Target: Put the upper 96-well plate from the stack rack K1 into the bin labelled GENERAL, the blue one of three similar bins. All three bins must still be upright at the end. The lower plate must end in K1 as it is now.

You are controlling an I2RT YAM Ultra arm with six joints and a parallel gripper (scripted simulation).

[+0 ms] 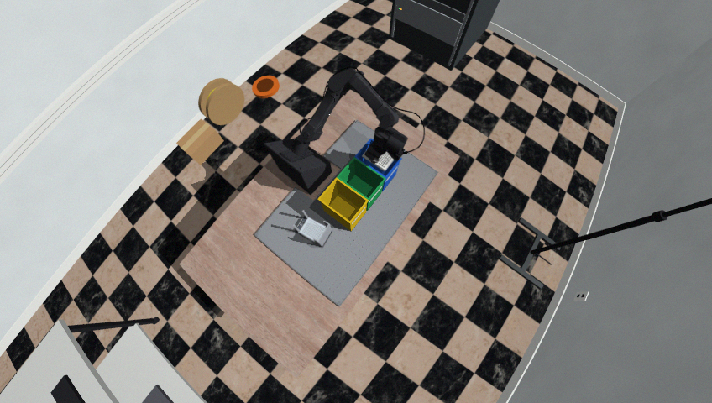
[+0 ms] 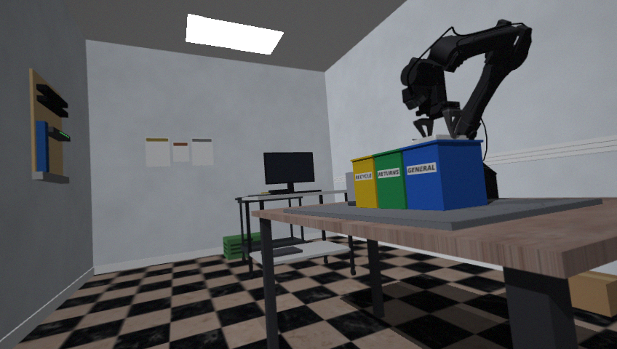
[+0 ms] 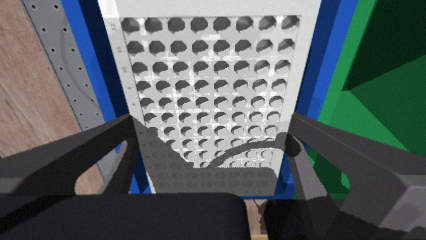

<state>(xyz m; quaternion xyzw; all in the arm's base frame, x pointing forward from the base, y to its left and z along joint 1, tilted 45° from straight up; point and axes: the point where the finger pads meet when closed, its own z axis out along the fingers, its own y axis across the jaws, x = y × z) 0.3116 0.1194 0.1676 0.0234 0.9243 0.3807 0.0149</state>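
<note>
Now: the blue general bin 110 mm below my hand. The rest, counted from my hand: 96-well plate (10 mm below); green returns bin (130 mm to the right, 110 mm below); yellow recycle bin (260 mm to the right, 110 mm below).
</note>
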